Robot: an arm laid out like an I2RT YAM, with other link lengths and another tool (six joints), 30 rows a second.
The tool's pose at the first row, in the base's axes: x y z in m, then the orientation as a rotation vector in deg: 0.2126, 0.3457, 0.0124, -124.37, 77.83, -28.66
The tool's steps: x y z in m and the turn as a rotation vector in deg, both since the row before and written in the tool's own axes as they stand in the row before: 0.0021, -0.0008, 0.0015, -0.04, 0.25, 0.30; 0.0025, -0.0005, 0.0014, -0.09, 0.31, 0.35; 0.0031, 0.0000, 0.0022, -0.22, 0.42, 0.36; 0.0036, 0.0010, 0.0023, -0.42, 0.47, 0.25; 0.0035, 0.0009, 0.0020, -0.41, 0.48, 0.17; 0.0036, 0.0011, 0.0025, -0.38, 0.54, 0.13; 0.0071, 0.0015, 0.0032, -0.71, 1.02, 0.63; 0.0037, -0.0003, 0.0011, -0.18, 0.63, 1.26
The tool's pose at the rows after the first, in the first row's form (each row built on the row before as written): 0.2149, 0.3444, 0.0118, -124.17, 78.29, -28.81; 0.2171, 0.3426, 0.0111, -123.97, 78.86, -28.98; 0.2196, 0.3403, 0.0095, -123.87, 79.57, -29.20; 0.2216, 0.3372, 0.0072, -124.02, 80.30, -29.40; 0.2235, 0.3341, 0.0052, -124.22, 80.95, -29.65; 0.2255, 0.3309, 0.0027, -124.43, 81.58, -30.00; 0.2289, 0.3244, -0.0004, -124.49, 83.15, -30.53; 0.2311, 0.3212, -0.0009, -123.59, 84.85, -30.71
